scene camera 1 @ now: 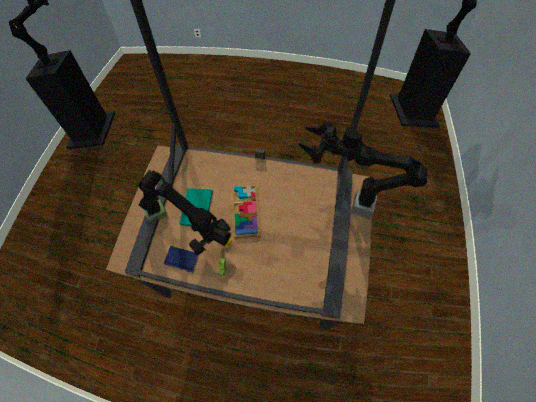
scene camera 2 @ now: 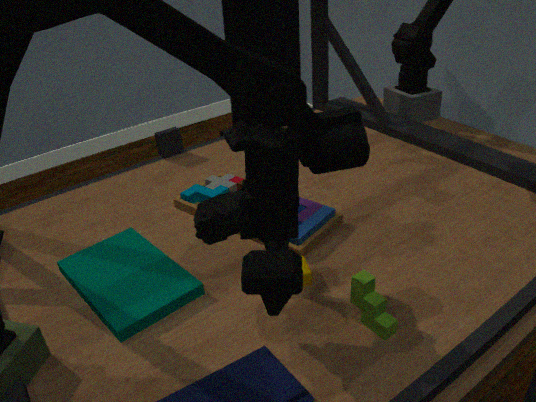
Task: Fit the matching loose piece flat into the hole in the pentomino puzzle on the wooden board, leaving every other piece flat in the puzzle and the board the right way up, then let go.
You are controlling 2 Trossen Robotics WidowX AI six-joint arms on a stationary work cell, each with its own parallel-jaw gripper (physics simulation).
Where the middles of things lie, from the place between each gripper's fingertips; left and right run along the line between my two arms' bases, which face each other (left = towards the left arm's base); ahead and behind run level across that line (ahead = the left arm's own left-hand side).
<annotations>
My right hand is 120 mm short of the light green stepped piece (scene camera 2: 363, 295) and 50 mm to the right of it. The rest, counted from my right hand: teal slab (scene camera 2: 130, 284) (190 mm behind, 100 mm to the right, 20 mm below); wooden puzzle board (scene camera 2: 303, 249) (170 mm behind, 150 mm to the left, 20 mm below).
I see the wooden puzzle board 38 cm below my left hand, 25 cm to the right of it and 13 cm ahead of it. The rest, counted from my left hand: light green stepped piece: 42 cm ahead, 36 cm below, 35 cm to the right; teal slab: 49 cm to the right, 38 cm below, 11 cm ahead.
</annotations>
